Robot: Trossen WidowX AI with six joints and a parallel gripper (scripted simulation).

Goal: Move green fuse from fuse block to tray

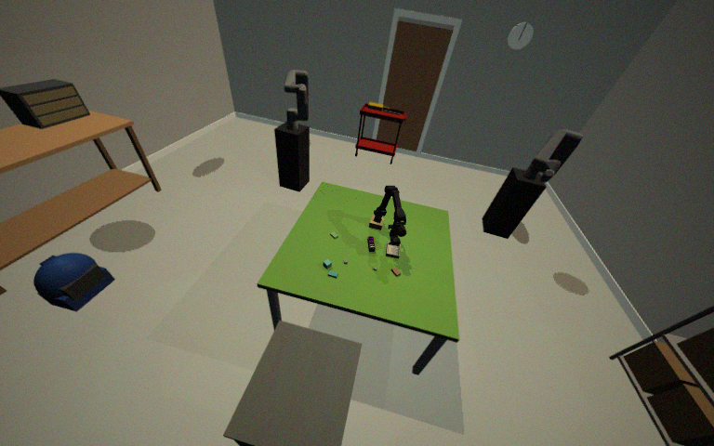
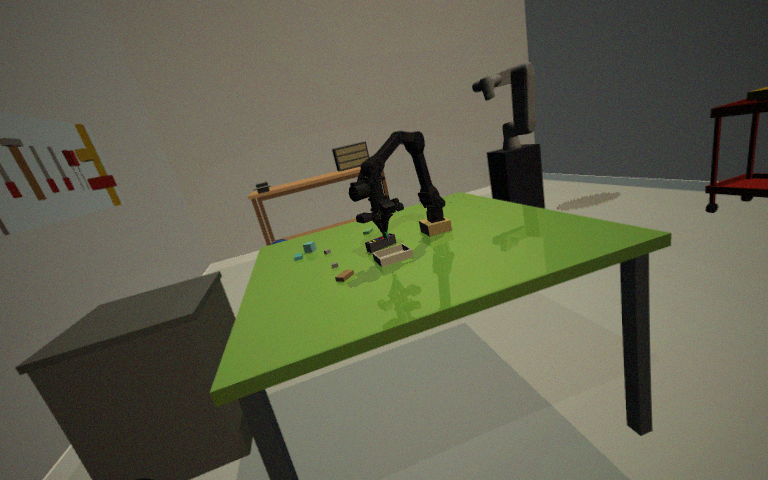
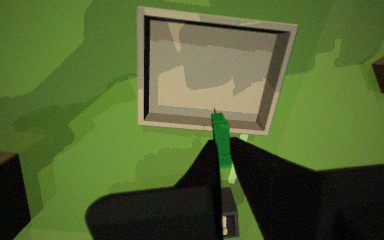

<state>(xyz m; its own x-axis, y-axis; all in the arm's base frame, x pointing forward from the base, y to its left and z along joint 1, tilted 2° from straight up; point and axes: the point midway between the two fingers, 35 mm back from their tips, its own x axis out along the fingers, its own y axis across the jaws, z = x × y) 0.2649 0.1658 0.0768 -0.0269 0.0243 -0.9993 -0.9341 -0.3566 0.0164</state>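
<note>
My gripper tip is now 10 mm past the tan tray, 30 mm to the right of it and 90 mm above it. Also, from my gripper tip: white fuse: 50 mm ahead, 130 mm to the right, 70 mm below; then yellow fuse: 30 mm ahead, 140 mm to the right, 70 mm below; then green fuse: 10 mm below.
</note>
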